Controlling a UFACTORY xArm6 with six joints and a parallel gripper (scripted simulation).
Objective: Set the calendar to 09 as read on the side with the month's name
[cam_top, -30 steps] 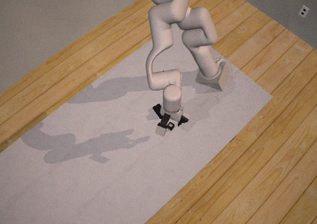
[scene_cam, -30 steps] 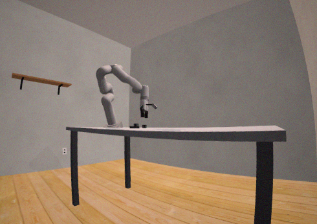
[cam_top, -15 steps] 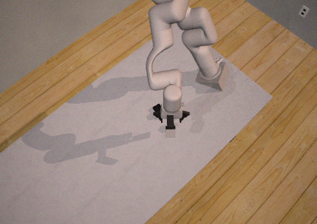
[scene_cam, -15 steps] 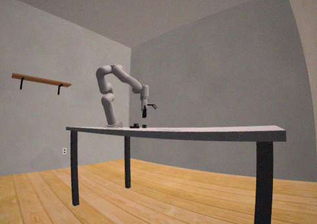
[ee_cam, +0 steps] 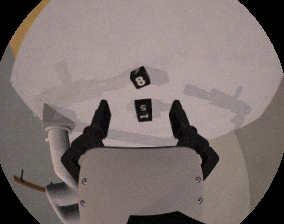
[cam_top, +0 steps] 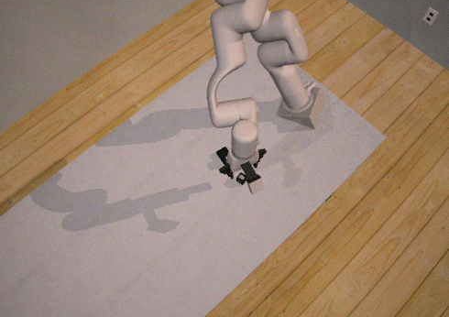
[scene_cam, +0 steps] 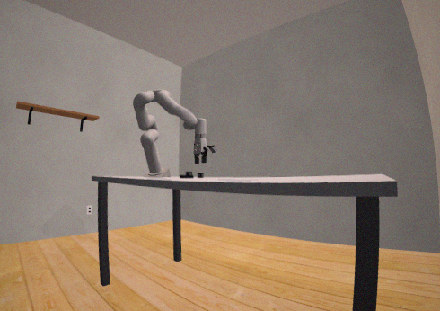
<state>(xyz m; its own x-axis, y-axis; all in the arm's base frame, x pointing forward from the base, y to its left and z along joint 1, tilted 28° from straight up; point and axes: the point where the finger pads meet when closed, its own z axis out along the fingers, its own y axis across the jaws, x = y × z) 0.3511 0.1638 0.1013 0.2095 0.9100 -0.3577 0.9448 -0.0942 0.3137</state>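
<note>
My hand is 9 cm above the black date cube. The rest, counted from my hand: black cube 9 cm to the right, 8 cm below, 1 cm behind.
</note>
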